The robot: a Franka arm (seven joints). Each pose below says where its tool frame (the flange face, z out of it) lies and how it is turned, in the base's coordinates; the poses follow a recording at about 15 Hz.
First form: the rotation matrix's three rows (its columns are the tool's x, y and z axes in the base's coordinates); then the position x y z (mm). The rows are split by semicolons.
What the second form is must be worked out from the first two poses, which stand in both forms.
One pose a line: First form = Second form
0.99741, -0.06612, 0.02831; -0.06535, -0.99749, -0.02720; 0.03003, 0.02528, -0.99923; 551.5, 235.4, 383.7 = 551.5, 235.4, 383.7, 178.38, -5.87, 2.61
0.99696, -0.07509, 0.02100; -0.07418, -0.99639, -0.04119; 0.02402, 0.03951, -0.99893; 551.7, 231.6, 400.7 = 551.7, 231.6, 400.7, 177.55, -6.64, 2.00
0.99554, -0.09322, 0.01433; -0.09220, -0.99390, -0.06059; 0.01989, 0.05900, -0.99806; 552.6, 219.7, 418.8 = 552.6, 219.7, 418.8, 176.37, -8.20, 1.51
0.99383, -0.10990, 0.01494; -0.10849, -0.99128, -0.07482; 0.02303, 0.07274, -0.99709; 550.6, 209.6, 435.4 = 550.6, 209.6, 435.4, 175.49, -9.62, 1.67
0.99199, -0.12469, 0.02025; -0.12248, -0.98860, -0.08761; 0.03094, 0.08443, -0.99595; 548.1, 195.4, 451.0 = 548.1, 195.4, 451.0, 174.70, -10.86, 2.25
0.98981, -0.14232, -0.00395; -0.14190, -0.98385, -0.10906; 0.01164, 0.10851, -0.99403; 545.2, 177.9, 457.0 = 545.2, 177.9, 457.0, 173.29, -12.41, 0.34
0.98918, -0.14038, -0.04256; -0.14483, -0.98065, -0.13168; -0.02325, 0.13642, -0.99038; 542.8, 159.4, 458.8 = 542.8, 159.4, 458.8, 171.81, -12.37, -2.86
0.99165, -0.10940, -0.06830; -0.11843, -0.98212, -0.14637; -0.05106, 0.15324, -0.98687; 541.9, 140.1, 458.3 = 541.9, 140.1, 458.3, 171.01, -9.84, -5.15
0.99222, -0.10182, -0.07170; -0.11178, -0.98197, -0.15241; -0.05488, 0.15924, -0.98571; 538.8, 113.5, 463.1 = 538.8, 113.5, 463.1, 170.68, -9.21, -5.46
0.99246, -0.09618, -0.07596; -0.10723, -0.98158, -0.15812; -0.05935, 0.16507, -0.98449; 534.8, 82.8, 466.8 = 534.8, 82.8, 466.8, 170.36, -8.75, -5.82
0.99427, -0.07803, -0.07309; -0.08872, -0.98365, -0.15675; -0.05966, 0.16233, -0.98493; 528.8, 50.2, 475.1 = 528.8, 50.2, 475.1, 170.56, -7.18, -5.71
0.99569, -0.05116, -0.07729; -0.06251, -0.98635, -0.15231; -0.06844, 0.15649, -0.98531; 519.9, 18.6, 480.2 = 519.9, 18.6, 480.2, 170.92, -4.90, -6.28
